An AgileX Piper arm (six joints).
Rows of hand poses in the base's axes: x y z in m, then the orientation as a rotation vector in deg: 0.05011 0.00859 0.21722 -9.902 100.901 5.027; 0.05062 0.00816 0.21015 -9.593 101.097 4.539; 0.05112 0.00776 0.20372 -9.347 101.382 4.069; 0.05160 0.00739 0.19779 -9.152 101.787 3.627; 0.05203 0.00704 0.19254 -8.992 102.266 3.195; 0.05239 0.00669 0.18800 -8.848 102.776 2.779; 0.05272 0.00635 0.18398 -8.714 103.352 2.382; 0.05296 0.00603 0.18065 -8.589 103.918 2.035; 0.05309 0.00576 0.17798 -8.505 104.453 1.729; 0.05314 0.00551 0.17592 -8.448 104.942 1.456; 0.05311 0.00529 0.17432 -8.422 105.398 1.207; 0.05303 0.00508 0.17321 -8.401 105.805 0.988; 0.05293 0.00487 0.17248 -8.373 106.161 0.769; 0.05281 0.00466 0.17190 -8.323 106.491 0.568; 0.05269 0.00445 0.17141 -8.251 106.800 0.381; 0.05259 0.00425 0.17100 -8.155 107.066 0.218; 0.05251 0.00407 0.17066 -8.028 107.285 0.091; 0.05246 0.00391 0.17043 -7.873 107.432 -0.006
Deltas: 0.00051 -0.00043 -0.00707 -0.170 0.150 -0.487; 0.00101 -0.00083 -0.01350 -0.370 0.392 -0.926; 0.00149 -0.00120 -0.01943 -0.589 0.757 -1.318; 0.00192 -0.00155 -0.02468 -0.825 1.198 -1.684; 0.00228 -0.00190 -0.02922 -1.062 1.672 -2.030; 0.00261 -0.00224 -0.03324 -1.296 2.214 -2.360; 0.00285 -0.00256 -0.03657 -1.501 2.751 -2.655; 0.00298 -0.00283 -0.03924 -1.698 3.261 -2.898; 0.00303 -0.00308 -0.04130 -1.884 3.729 -3.103; 0.00300 -0.00330 -0.04290 -2.069 4.165 -3.272; 0.00292 -0.00351 -0.04401 -2.232 4.555 -3.420; 0.00282 -0.00372 -0.04474 -2.388 4.895 -3.570; 0.00270 -0.00393 -0.04532 -2.518 5.210 -3.723; 0.00258 -0.00414 -0.04581 -2.624 5.505 -3.883; 0.00248 -0.00434 -0.04622 -2.699 5.759 -4.044; 0.00240 -0.00452 -0.04656 -2.729 5.969 -4.204; 0.00235 -0.00468 -0.04679 -2.719 6.110 -4.364
